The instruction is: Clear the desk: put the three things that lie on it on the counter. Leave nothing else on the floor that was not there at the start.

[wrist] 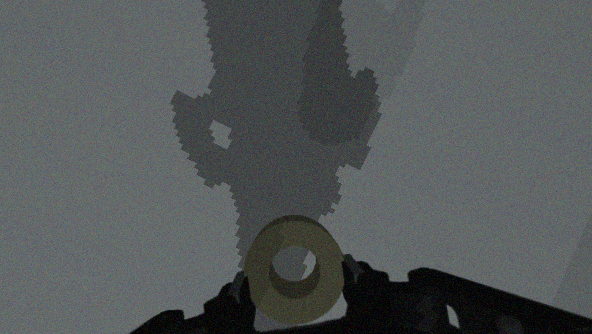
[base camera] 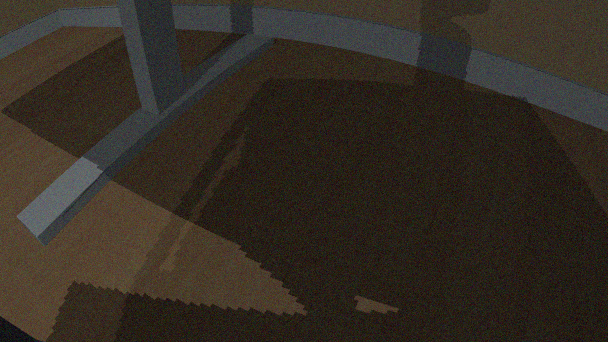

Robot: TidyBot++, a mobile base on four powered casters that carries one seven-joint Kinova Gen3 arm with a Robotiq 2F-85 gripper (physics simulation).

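Places are measured from the arm's base along level axes (x ahead, y left, z up), in millimetres.
Pixels of known places: gripper, between the fingertips: point(wrist: 296, 280).
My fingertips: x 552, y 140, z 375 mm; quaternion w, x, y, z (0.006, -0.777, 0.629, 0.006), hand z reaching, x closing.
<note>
For each thing: its middle in the pictures, then the offset to it from my fingertips. "spot": a spot on its surface instead. Level surfaces: height alone.
- thick yellow-brown ring, middle of its body: point(wrist: 294, 264) 2 mm left, 9 mm ahead, 3 mm up
- pale grey desk top, height of its surface: 52 mm down
- grey upright leg, a spot on its surface: point(base camera: 159, 65) spot: 130 mm left, 69 mm ahead, 657 mm down
- wooden floor, height of its surface: 772 mm down
A thick yellow-brown ring point(wrist: 295, 232) shows at the bottom middle of the wrist view, with a round hole through its centre. My gripper point(wrist: 296, 280) is shut on it, with one black finger against each side. The pale grey desk top point(wrist: 475, 175) lies under the ring and carries the shadow of the arm and gripper. I cannot tell whether the ring touches the desk top or hangs a little above it. The gripper does not show in the base camera view. The other two things and the counter do not show in either view.
In the base camera view a grey upright leg point(base camera: 159, 65) stands on a long grey foot point(base camera: 122, 132) on the wooden floor point(base camera: 210, 260) at the left. A grey skirting board point(base camera: 340, 32) runs along the wall behind. Large dark shadows cover much of the floor.
</note>
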